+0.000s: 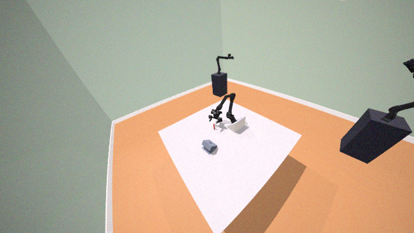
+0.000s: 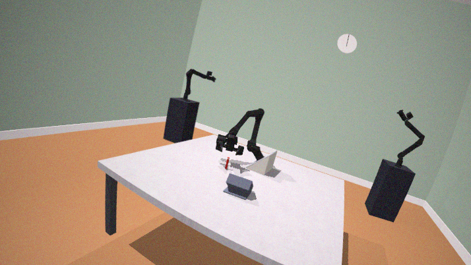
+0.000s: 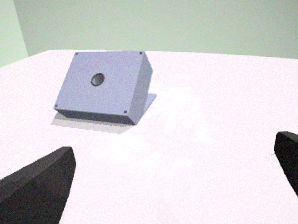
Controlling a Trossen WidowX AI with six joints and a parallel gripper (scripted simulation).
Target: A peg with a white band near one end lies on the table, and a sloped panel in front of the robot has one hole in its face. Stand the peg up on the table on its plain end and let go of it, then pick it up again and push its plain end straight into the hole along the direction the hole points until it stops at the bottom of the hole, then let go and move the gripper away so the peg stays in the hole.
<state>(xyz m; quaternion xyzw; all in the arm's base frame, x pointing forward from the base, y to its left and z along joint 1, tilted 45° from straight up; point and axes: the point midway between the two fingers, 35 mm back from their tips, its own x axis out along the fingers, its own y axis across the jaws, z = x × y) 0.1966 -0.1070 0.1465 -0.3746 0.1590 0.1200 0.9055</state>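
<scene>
Right now the red peg is 2 cm behind my gripper tip and 6 cm below it. The rest, counted from my gripper tip: sloped panel: 22 cm ahead, 18 cm to the left, 8 cm below.
</scene>
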